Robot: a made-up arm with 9 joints. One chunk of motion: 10 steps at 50 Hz.
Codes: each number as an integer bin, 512 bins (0 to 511) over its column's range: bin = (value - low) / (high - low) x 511, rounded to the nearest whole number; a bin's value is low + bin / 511 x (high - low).
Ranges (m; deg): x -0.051..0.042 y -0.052..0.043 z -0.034..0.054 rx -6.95..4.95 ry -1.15..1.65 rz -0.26..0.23
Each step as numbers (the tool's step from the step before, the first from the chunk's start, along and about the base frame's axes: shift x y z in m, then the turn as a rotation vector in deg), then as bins.
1 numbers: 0.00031 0.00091 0.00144 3.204 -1.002 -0.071
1 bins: 282 285 206 436 27 197
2 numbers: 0.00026 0.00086 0.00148 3.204 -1.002 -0.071
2 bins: 282 284 206 436 27 197
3 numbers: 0.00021 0.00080 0.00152 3.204 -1.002 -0.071
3 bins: 281 284 206 436 27 197
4 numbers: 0.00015 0.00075 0.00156 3.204 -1.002 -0.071
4 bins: 281 284 206 436 27 197
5 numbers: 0.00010 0.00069 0.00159 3.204 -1.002 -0.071
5 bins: 281 283 207 436 27 197
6 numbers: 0.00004 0.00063 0.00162 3.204 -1.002 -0.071
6 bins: 280 283 207 436 27 197
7 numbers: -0.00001 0.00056 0.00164 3.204 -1.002 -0.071
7 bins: 280 283 207 436 27 197
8 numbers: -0.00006 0.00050 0.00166 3.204 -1.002 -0.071
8 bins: 280 282 207 436 27 197
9 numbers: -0.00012 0.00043 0.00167 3.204 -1.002 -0.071
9 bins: 280 282 207 436 27 197
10 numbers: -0.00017 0.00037 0.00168 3.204 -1.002 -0.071
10 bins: 279 282 207 436 27 197
